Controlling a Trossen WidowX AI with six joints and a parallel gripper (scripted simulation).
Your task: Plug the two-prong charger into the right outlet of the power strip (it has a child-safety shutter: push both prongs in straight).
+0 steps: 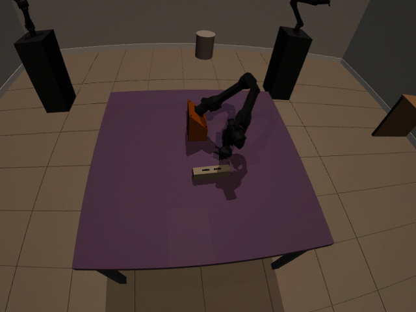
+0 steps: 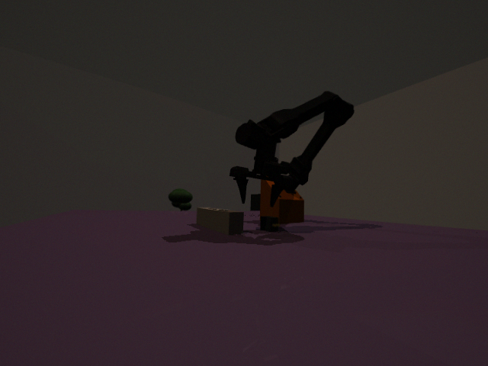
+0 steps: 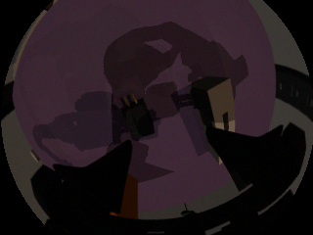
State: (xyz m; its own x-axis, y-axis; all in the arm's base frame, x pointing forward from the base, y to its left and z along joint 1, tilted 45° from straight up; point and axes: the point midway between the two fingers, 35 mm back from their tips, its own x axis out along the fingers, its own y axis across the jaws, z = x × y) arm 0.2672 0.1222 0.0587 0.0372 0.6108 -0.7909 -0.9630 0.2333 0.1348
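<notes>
The dark two-prong charger lies 3 cm behind my gripper tip, 3 cm to the left of it and 5 cm below it.
</notes>
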